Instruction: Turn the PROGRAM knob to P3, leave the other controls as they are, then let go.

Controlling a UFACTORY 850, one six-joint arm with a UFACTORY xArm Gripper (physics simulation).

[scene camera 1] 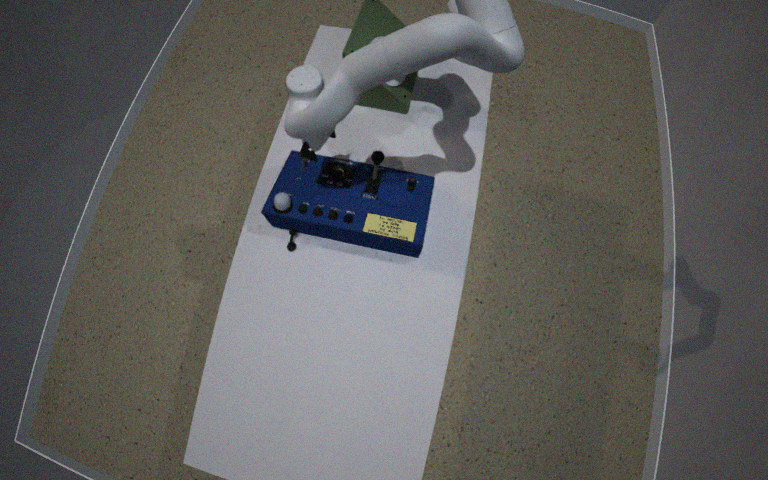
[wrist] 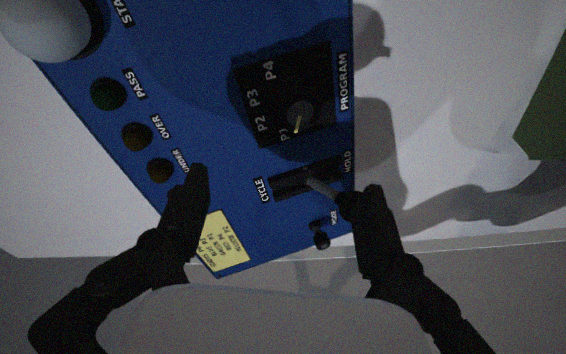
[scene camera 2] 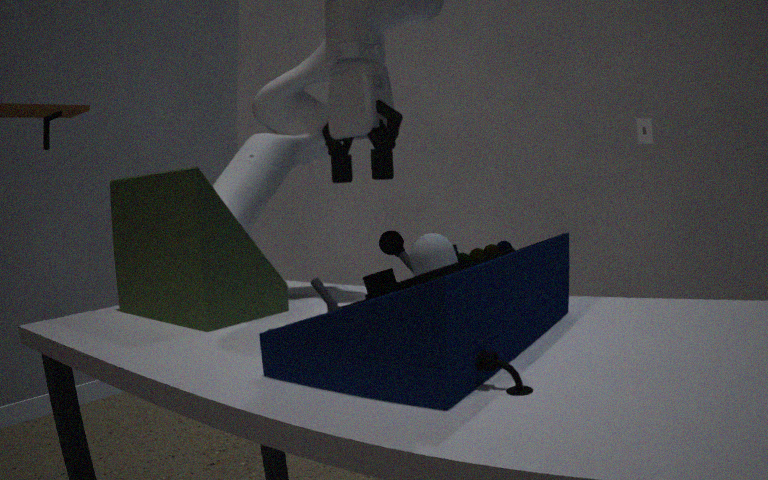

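The blue control console (scene camera 1: 390,200) (scene camera 2: 407,339) (wrist: 185,45) stands on the white table. Its round PROGRAM knob (wrist: 300,113) sits on a black plate (scene camera 1: 338,174) (wrist: 312,65) marked P1 to P4. The knob's yellow pointer line points toward P1. My gripper (scene camera 2: 361,179) (wrist: 285,191) is open and empty, pointing down, high above the console. In the wrist view the knob lies a little beyond the fingertips, between the lines of the two fingers. The CYCLE/HOLD lever (scene camera 1: 377,157) (scene camera 2: 391,243) (wrist: 322,188) leans to the HOLD side; the right finger partly covers its black ball there.
A white dome (scene camera 1: 282,201) (scene camera 2: 433,251) (wrist: 47,27), several small lamps and a MODE toggle (scene camera 1: 411,184) (wrist: 321,239) stand on the console. A yellow note (scene camera 1: 389,227) (wrist: 223,242) lies on it. A green block (scene camera 2: 198,254) (wrist: 545,115) stands behind. A black crank (scene camera 1: 291,246) (scene camera 2: 519,389) juts from the front.
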